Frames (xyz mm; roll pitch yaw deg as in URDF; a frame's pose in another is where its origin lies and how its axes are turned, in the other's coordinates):
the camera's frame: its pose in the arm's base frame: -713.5 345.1 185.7 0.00 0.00 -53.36
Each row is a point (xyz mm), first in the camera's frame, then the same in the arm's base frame.
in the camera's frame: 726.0 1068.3 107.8
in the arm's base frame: 577.0 400.1 293.5
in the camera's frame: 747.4 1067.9 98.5
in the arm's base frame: 589.4 382.7 284.2
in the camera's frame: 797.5 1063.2 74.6
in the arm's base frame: 615.5 339.7 260.3
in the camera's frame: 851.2 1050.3 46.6
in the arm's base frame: 637.2 288.9 232.3
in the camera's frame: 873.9 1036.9 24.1
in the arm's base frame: 640.0 262.7 209.8
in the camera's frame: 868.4 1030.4 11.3
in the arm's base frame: 631.5 263.2 197.0
